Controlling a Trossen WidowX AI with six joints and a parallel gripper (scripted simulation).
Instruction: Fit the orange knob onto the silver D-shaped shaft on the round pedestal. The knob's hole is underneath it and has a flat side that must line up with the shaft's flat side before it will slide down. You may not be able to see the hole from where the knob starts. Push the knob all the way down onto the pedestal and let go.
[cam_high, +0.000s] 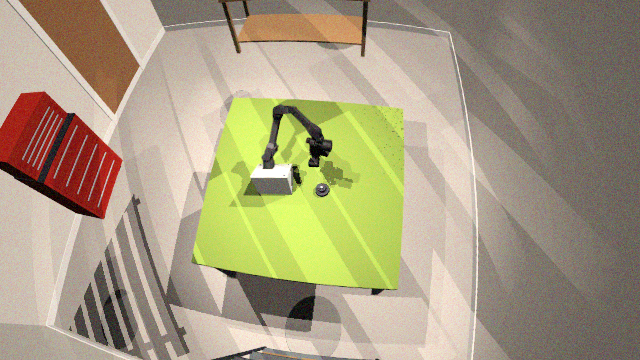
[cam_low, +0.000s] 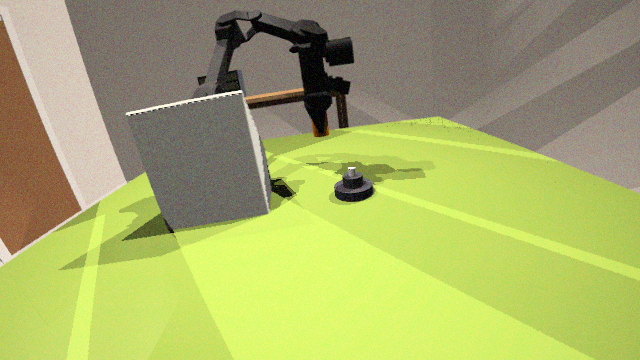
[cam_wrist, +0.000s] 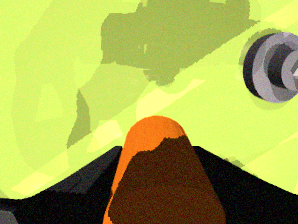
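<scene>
The round dark pedestal is 4 cm ahead of my gripper tip, 16 cm to the right of it and 8 cm below it. The rest, counted from my gripper tip: orange knob 3 cm above.
</scene>
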